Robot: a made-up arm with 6 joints. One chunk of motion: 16 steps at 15 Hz.
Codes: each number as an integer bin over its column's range. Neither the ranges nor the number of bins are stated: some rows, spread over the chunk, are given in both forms.
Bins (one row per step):
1: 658 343 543 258 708 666
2: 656 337 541 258 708 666
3: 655 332 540 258 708 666
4: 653 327 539 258 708 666
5: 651 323 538 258 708 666
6: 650 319 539 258 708 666
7: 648 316 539 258 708 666
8: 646 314 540 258 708 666
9: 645 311 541 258 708 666
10: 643 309 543 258 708 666
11: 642 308 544 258 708 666
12: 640 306 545 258 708 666
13: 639 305 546 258 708 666
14: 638 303 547 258 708 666
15: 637 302 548 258 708 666
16: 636 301 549 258 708 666
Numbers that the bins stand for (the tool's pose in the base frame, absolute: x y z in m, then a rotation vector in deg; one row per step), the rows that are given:
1: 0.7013 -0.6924 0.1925 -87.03 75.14 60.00
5: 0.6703 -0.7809 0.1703 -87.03 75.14 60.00
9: 0.6438 -0.8340 0.1836 -87.03 75.14 60.00
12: 0.6216 -0.8561 0.2013 -87.03 75.14 60.00
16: 0.6039 -0.8782 0.2190 -87.03 75.14 60.00
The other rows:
2: 0.6924 -0.7190 0.1836 -87.03 75.14 60.00
3: 0.6880 -0.7411 0.1792 -87.03 75.14 60.00
4: 0.6791 -0.7632 0.1748 -87.03 75.14 60.00
6: 0.6659 -0.7986 0.1748 -87.03 75.14 60.00
7: 0.6570 -0.8119 0.1748 -87.03 75.14 60.00
8: 0.6482 -0.8207 0.1792 -87.03 75.14 60.00
10: 0.6349 -0.8429 0.1925 -87.03 75.14 60.00
11: 0.6305 -0.8473 0.1969 -87.03 75.14 60.00
13: 0.6172 -0.8606 0.2057 -87.03 75.14 60.00
14: 0.6128 -0.8694 0.2102 -87.03 75.14 60.00
15: 0.6084 -0.8738 0.2146 -87.03 75.14 60.00

